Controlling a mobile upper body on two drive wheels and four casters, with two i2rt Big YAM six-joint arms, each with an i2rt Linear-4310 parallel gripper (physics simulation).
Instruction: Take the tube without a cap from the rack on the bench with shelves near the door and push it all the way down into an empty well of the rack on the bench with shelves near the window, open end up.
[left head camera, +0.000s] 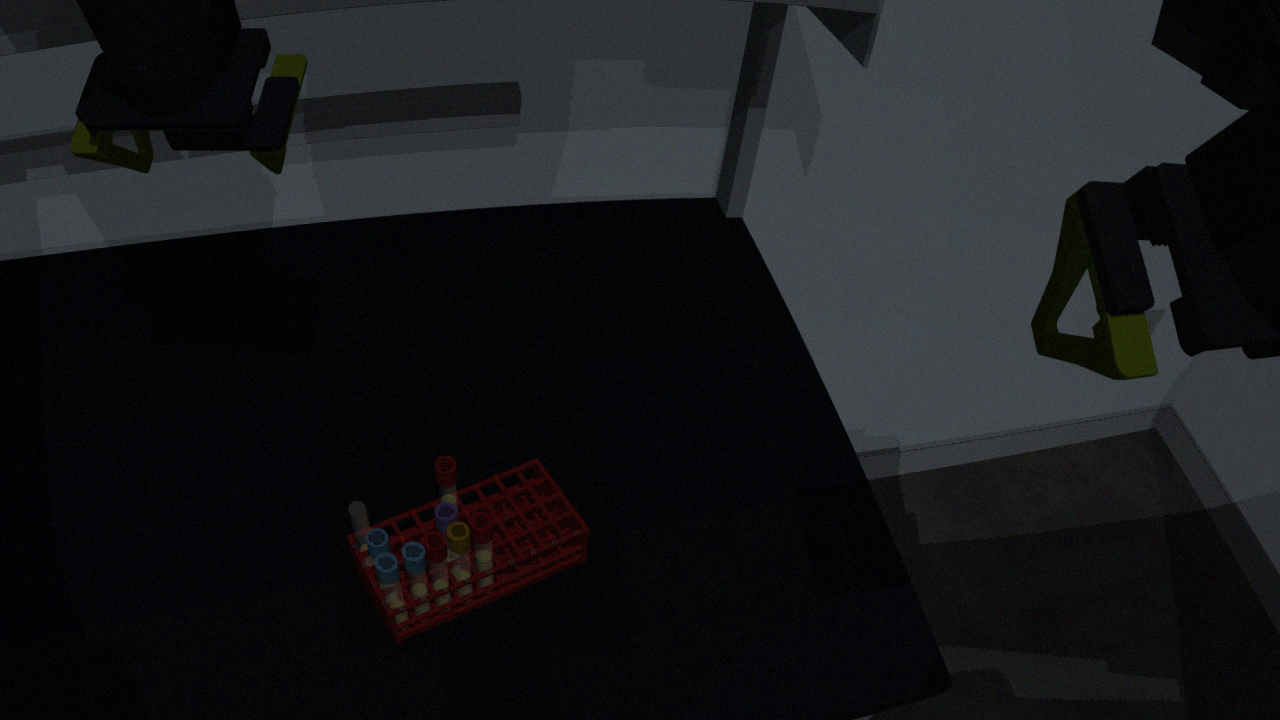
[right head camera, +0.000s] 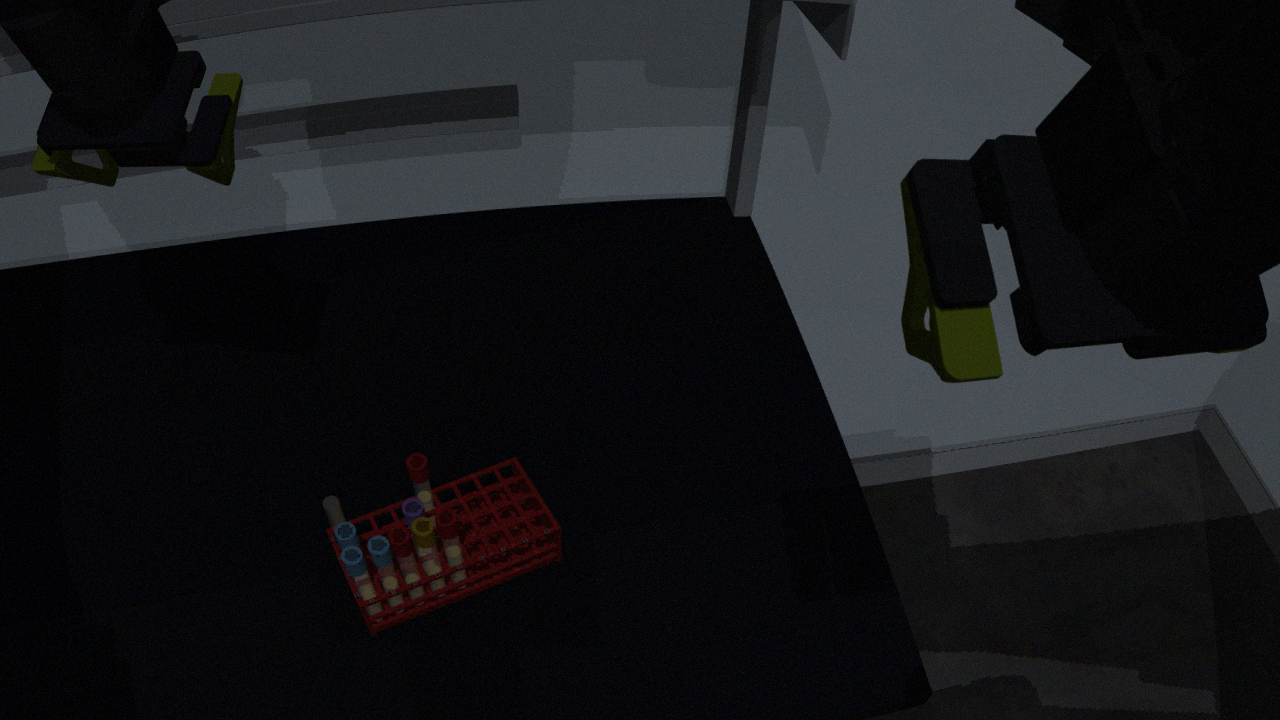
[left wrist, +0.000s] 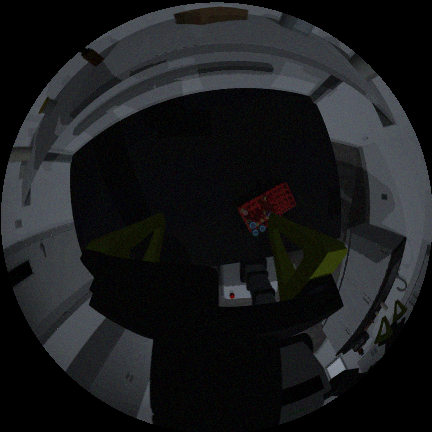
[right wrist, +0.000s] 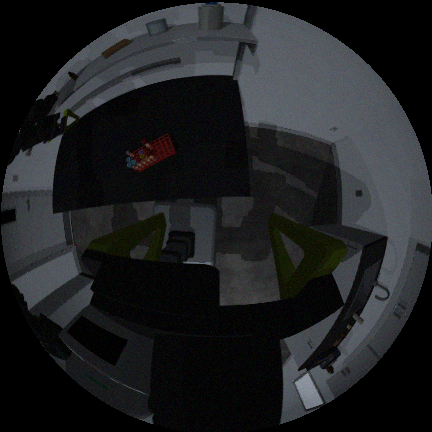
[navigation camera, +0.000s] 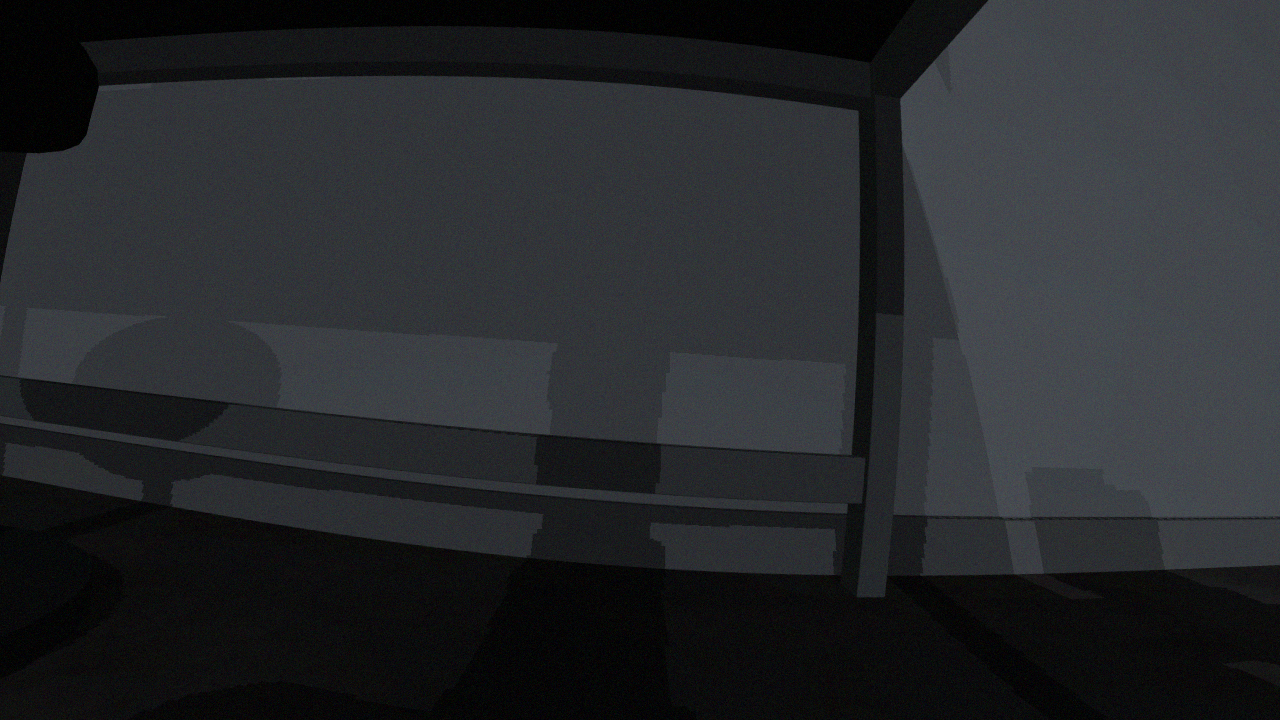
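A red rack (left head camera: 584, 542) (right head camera: 555, 542) (left wrist: 288, 193) (right wrist: 168, 145) stands on the black bench top (left head camera: 626, 358) (right head camera: 626, 358). It holds several tubes with blue, red, purple and yellow caps. A pale tube without a coloured cap (left head camera: 358, 516) (right head camera: 332, 511) stands upright at its back left corner in the head views. My left gripper (left head camera: 213, 170) (right head camera: 171, 183) (left wrist: 216, 218) is open and empty, above the bench, behind and left of the rack in the head views. My right gripper (right wrist: 216, 218) is open and empty, beyond the bench's right edge. A second rack does not show.
A shelf post (left head camera: 750, 116) (right head camera: 750, 116) rises at the bench's back right corner. A pale wall (left head camera: 939, 223) stands behind. In the navigation camera, a bench leg (navigation camera: 880, 358) and a low rail (navigation camera: 402, 470) stand close ahead, with dark shapes at the left.
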